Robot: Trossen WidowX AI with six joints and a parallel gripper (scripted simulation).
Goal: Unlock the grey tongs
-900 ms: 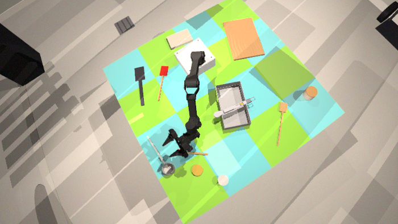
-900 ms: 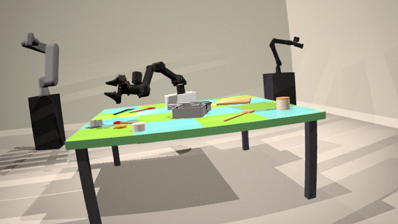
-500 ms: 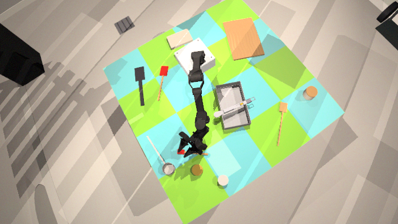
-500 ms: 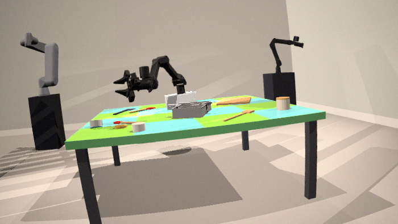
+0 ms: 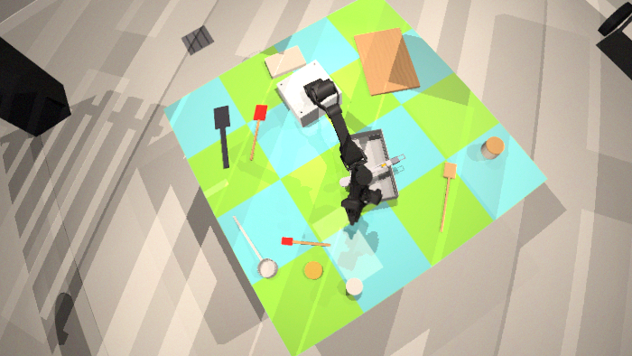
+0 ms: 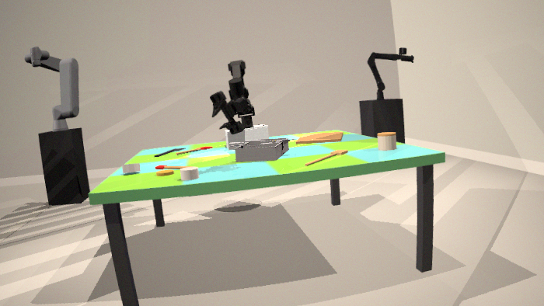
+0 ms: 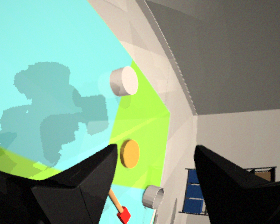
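Now: the grey roasting tin 200 mm to the left of my gripper tip, 190 mm behind it and 150 mm below it. Round my gripper tip: jar: 700 mm to the left, 140 mm below, 40 mm ahead; black spatula: 710 mm behind, 260 mm to the right, 170 mm below; red spatula: 640 mm behind, 170 mm below, 110 mm to the right.
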